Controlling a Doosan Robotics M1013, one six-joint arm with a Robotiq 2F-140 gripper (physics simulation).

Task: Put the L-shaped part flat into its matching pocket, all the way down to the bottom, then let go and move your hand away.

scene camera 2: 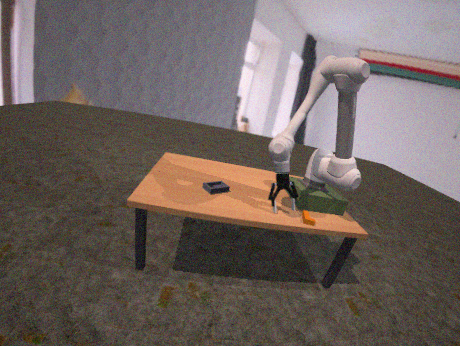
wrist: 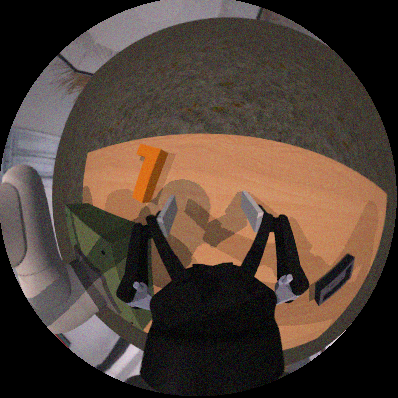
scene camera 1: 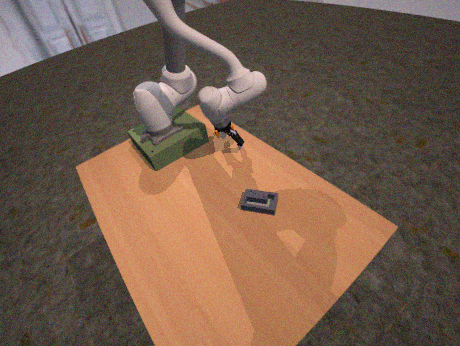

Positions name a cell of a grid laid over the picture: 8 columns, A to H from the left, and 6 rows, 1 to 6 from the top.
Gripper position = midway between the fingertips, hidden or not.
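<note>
The gripper (wrist: E4) is visible, as is a dark grey pocket block (wrist: G5). On the table rests an orange L-shaped part (wrist: D3).
</note>
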